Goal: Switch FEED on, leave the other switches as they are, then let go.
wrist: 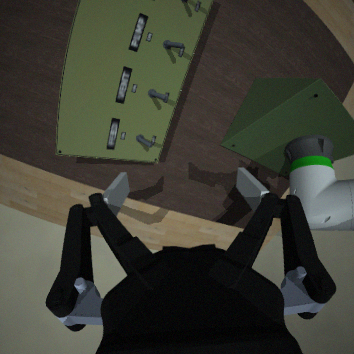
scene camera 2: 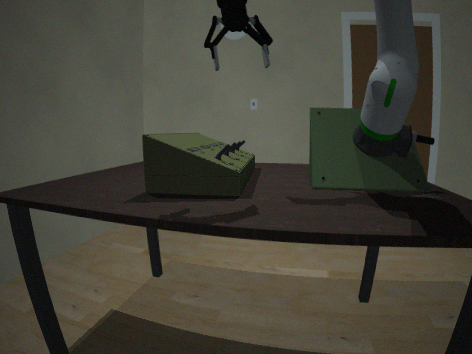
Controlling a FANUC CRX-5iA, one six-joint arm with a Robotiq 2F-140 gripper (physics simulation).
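Seen in the pictures: gripper, fingertip midpoint: (wrist: 182, 179) (scene camera 2: 243, 67); arm's base, origin of the base link: (wrist: 307, 147) (scene camera 2: 374, 139).
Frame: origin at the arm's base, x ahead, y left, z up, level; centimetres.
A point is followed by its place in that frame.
Note:
The yellow-green switch box (scene camera 2: 192, 172) {z -8.2, x 47.4, y 33.7 cm} (wrist: 92, 100) {z -0.6, x 57.7, y 21.6 cm} stands on the table. The FEED label (wrist: 113, 134) {z -2.8, x 50.4, y 27.3 cm} is blurred, at the box's end nearest the gripper in the wrist view; its lever (wrist: 145, 141) {z -2.6, x 42.5, y 24.9 cm} is beside it. The VENT lever (wrist: 158, 95) {z -2.4, x 45.3, y 13.6 cm} and PUMP lever (wrist: 173, 45) {z -2.8, x 48.2, y 2.4 cm} follow farther up, and a fourth lever is partly cut off at the top edge. The levers look tilted alike, away from their labels towards the box's low edge. My gripper (scene camera 2: 241, 67) {z 20.4, x 38.5, y 20.1 cm} (wrist: 182, 179) {z 20.4, x 38.5, y 20.1 cm} is wide open and empty, high above the table, apart from the box and levers.
A green sloped block (scene camera 2: 332, 155) {z -5.1, x 14.0, y 7.3 cm} (wrist: 280, 120) {z 1.3, x 16.8, y 1.1 cm} stands to the right of the switch box, with the arm's base (scene camera 2: 382, 142) {z -0.5, x -1.1, y 8.0 cm} (wrist: 310, 147) {z 5.0, x 5.3, y 1.0 cm} on it. Both stand on the dark wooden table (scene camera 2: 107, 182) {z -14.1, x 86.1, y 30.0 cm} (wrist: 30, 110) {z -14.1, x 80.1, y 36.7 cm}. A door (scene camera 2: 356, 65) is in the wall behind.

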